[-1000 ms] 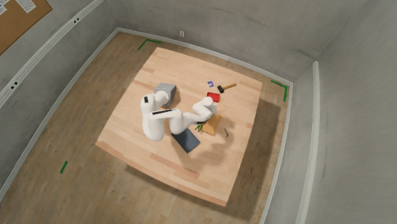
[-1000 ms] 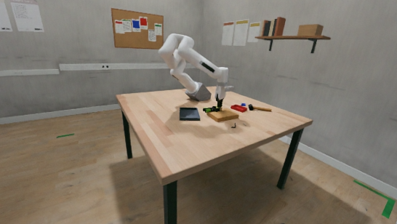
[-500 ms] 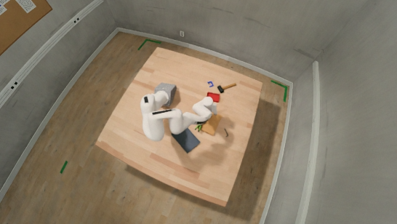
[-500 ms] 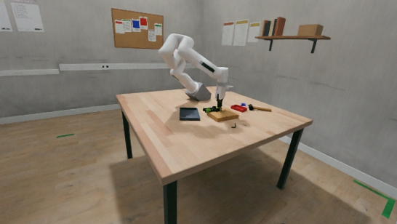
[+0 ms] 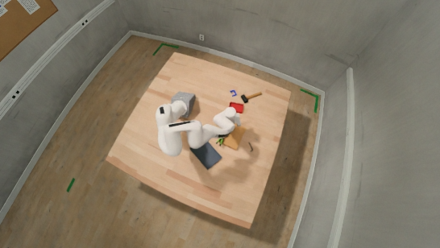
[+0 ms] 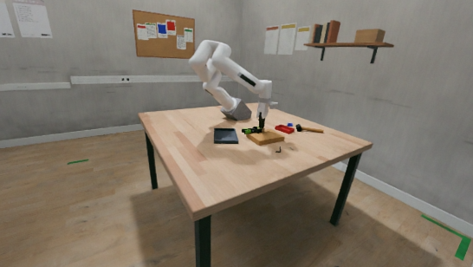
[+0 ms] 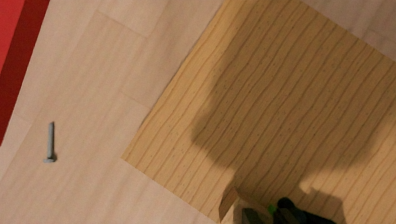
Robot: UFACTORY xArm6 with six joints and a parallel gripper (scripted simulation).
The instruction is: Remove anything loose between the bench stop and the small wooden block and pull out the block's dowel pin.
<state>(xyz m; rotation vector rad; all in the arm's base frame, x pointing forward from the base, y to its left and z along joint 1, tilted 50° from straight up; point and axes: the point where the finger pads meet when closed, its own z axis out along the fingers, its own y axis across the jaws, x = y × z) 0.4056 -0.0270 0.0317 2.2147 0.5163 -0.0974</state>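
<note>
Now: the dowel pin 2 cm below my hand. The rest, counted from my hand: thin wooden stick: 9 cm behind, 7 cm below, 4 cm to the left; then red tray: 23 cm to the left, 7 cm below, 2 cm ahead; then wooden block: 4 cm below.
</note>
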